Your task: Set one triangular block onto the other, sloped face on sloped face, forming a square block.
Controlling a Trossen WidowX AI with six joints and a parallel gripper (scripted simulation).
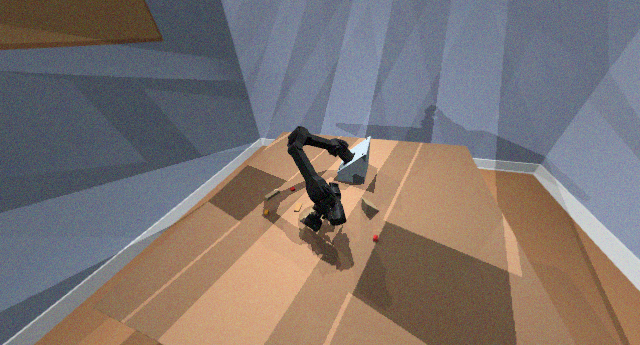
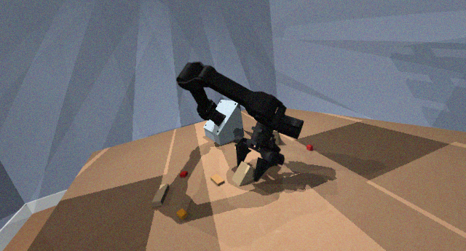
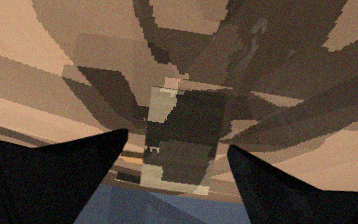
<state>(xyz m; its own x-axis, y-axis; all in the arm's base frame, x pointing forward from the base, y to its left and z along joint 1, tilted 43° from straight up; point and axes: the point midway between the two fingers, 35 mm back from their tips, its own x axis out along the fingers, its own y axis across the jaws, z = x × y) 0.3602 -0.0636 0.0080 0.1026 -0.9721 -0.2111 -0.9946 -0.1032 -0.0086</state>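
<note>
My gripper tip is now 130 mm past the triangular block, 220 mm to the right of it and 10 mm below it. From my gripper tip the other things lie so: orange cube 40 mm ahead, 210 mm to the right; then small tan piece 40 mm behind, 80 mm to the right, 10 mm below; then tan bar 70 mm behind, 250 mm to the right.
</note>
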